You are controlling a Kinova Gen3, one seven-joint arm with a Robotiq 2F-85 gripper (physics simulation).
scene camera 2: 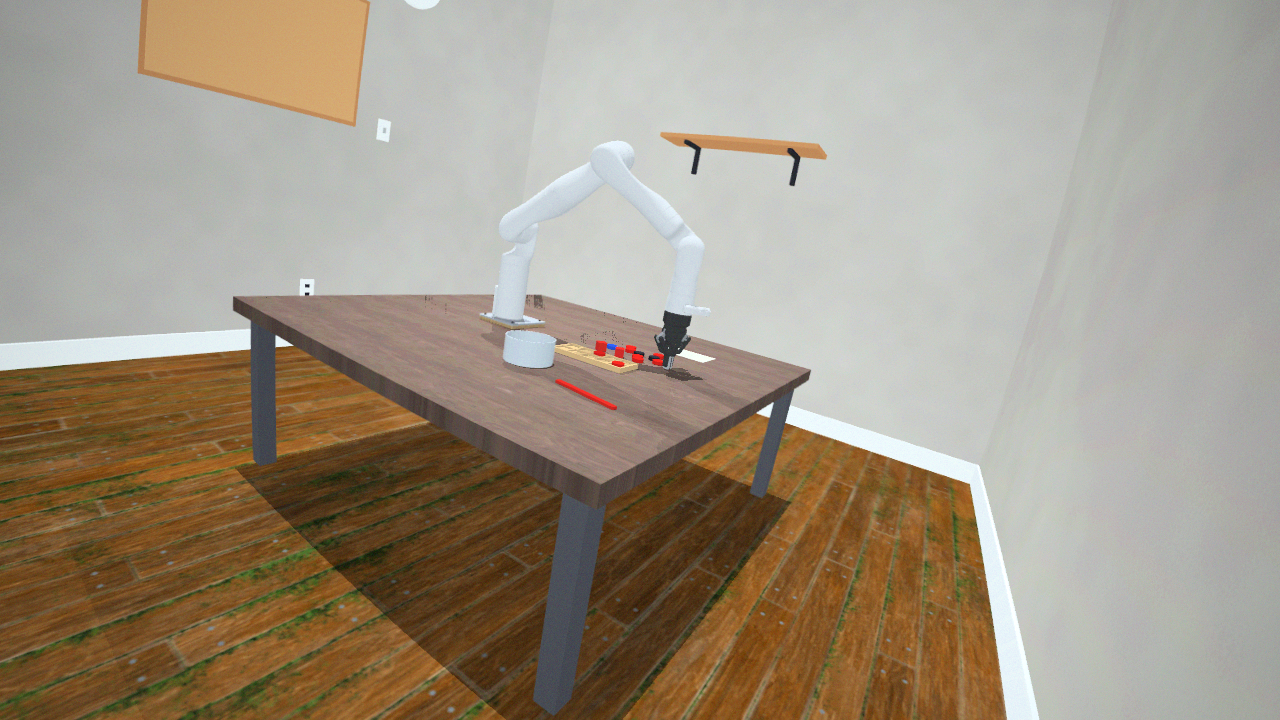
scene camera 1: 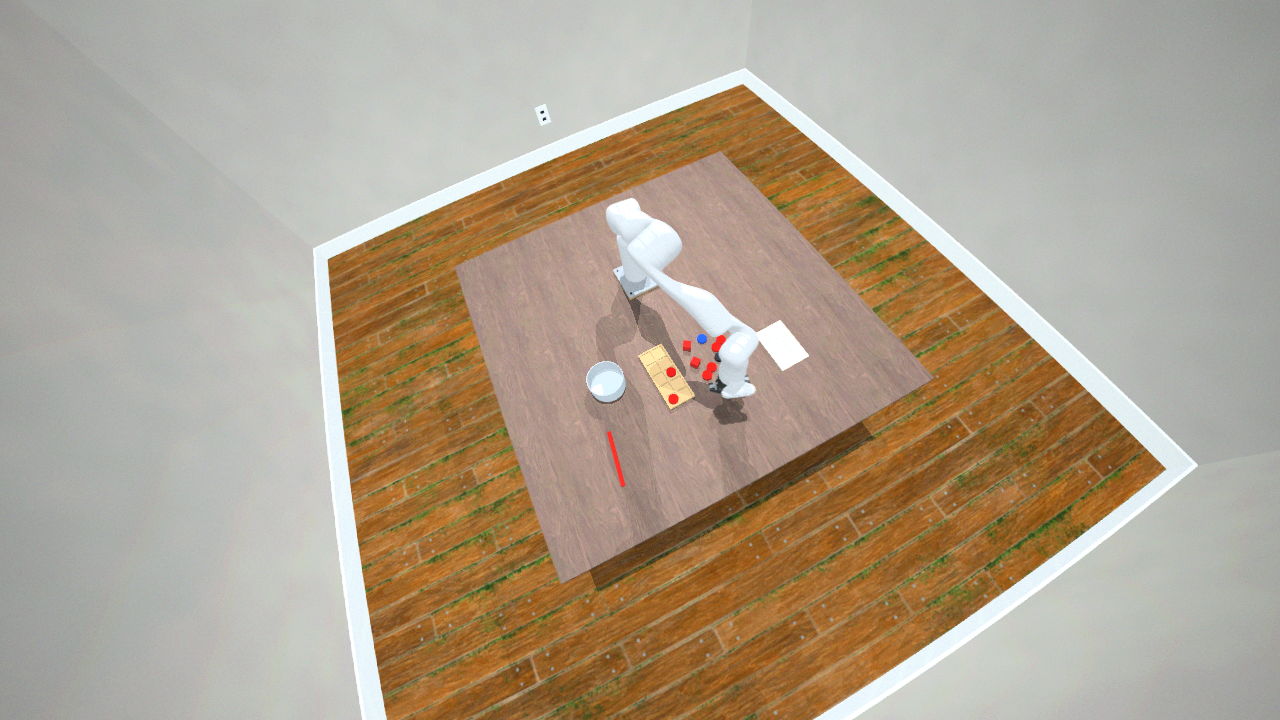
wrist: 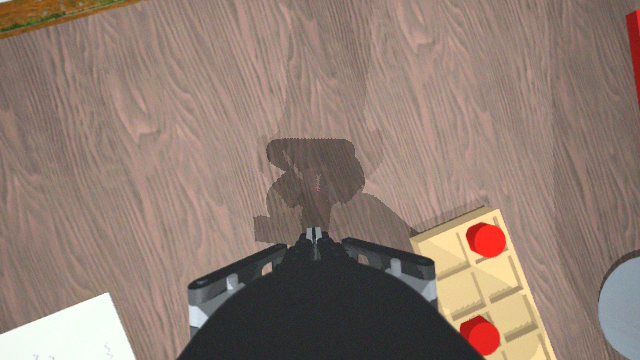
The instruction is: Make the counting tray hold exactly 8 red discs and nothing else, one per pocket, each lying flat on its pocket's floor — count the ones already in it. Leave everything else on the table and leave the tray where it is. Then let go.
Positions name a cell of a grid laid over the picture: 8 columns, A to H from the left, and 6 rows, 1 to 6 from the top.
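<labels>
There's a white bowl that I can see in scene camera 1 (D4), in scene camera 2 (D3) and in the wrist view (H6). I can see a tan counting tray too, in the wrist view (F5), in scene camera 1 (E4) and in scene camera 2 (D3).
</labels>
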